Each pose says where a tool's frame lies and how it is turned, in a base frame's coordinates. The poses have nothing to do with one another.
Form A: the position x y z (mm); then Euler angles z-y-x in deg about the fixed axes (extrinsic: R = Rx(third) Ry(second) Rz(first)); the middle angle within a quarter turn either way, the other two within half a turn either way.
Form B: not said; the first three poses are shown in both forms.
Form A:
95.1 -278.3 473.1 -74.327 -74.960 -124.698
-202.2 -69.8 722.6 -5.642 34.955 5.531
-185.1 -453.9 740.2 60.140 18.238 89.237
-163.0 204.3 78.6 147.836 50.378 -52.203
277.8 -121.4 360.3 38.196 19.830 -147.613
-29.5 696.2 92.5 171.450 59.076 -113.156
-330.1 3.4 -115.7 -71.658 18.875 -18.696
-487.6 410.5 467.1 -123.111 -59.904 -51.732
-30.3 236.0 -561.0 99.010 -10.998 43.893
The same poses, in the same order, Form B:
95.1 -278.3 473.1 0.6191 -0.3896 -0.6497 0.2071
-202.2 -69.8 722.6 0.9523 0.0312 0.3019 -0.0324
-185.1 -453.9 740.2 0.5524 0.6567 -0.2499 0.4485
-163.0 204.3 78.6 0.4050 0.2570 0.4884 0.7290
277.8 -121.4 360.3 0.3137 -0.8782 0.3549 -0.0664
-29.5 696.2 92.5 0.4461 0.2167 0.7444 0.4472
-330.1 3.4 -115.7 0.7736 -0.2246 0.0374 -0.5914
-487.6 410.5 467.1 0.5629 0.2150 -0.5464 -0.5818
-30.3 236.0 -561.0 0.6268 0.1740 -0.3406 0.6789

